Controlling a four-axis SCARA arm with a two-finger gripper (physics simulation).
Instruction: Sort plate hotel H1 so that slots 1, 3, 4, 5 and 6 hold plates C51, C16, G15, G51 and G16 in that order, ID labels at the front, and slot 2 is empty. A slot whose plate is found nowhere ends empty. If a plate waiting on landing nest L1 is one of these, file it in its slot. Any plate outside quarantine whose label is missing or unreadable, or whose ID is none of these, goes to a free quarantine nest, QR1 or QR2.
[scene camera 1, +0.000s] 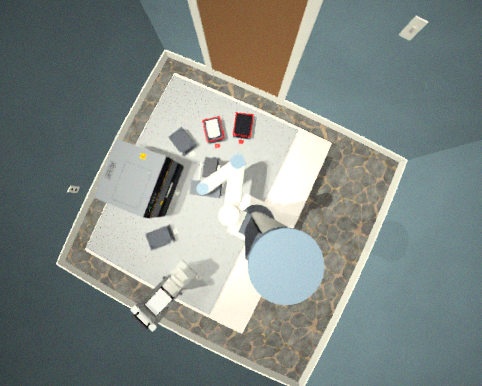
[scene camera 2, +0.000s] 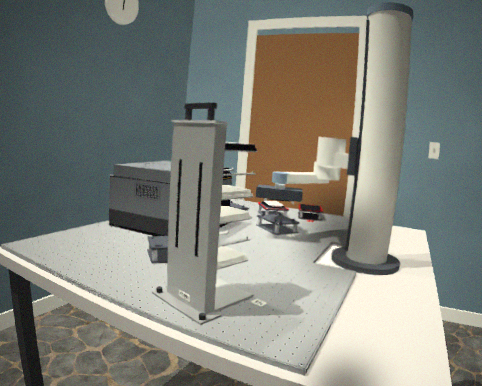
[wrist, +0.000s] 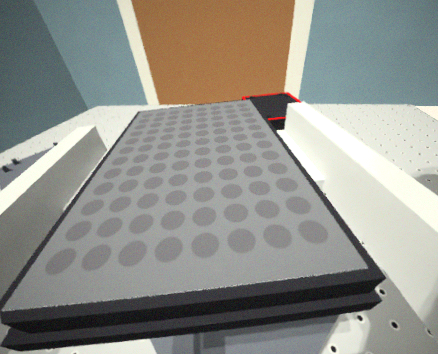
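My gripper (scene camera 1: 210, 169) (wrist: 194, 131) is shut on a dark grey plate (scene camera 1: 212, 164) (scene camera 2: 287, 194) (wrist: 202, 175) with round wells, held level and raised above a grey nest (scene camera 1: 214, 191) (scene camera 2: 278, 224). No label shows on the plate's near edge in the wrist view. Hotel H1 (scene camera 1: 172, 285) (scene camera 2: 196, 200) stands at the front. Pale plates (scene camera 2: 235, 191) (scene camera 2: 233, 214) (scene camera 2: 232, 257) sit at several of its levels; thin shelves and a dark top level also show. Their IDs are hidden. One red-edged nest (scene camera 1: 221, 138) bears a white-topped plate (scene camera 1: 213, 128) (scene camera 2: 273, 204); another (scene camera 1: 243, 125) (scene camera 2: 310, 209) (wrist: 272, 106) looks empty.
A grey instrument (scene camera 1: 131, 179) (scene camera 2: 140, 200) with a black front stands left of the held plate. Grey nests (scene camera 1: 182, 140) (scene camera 1: 160, 237) stand behind and in front of it. The arm's thick column (scene camera 1: 286, 266) (scene camera 2: 378, 140) rises at the right.
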